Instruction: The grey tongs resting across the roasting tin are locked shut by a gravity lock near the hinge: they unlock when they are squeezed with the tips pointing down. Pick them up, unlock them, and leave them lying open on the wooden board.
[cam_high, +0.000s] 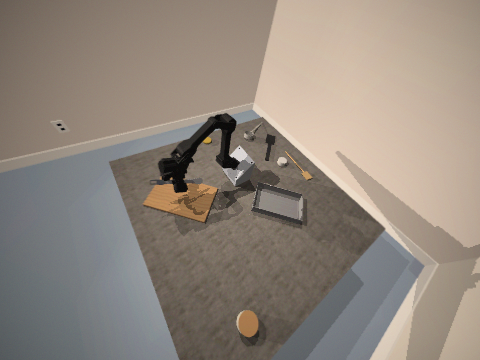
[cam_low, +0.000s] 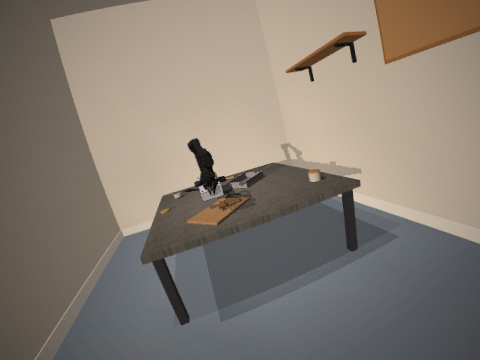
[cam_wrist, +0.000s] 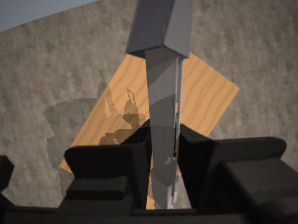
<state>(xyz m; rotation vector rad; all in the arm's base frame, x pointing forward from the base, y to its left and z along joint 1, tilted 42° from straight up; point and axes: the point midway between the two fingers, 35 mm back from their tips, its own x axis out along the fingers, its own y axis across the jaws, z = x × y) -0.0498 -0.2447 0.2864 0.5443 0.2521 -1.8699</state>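
Right now my gripper tip is 2 cm short of the wooden board, 3 cm to the right of it and 11 cm above it. From my gripper tip the other things lie so: cork-topped jar 71 cm ahead, 9 cm to the right, 8 cm below; then yellow disc 30 cm behind, 44 cm to the left, 11 cm below; then roasting tin 42 cm ahead, 46 cm to the left, 9 cm below.
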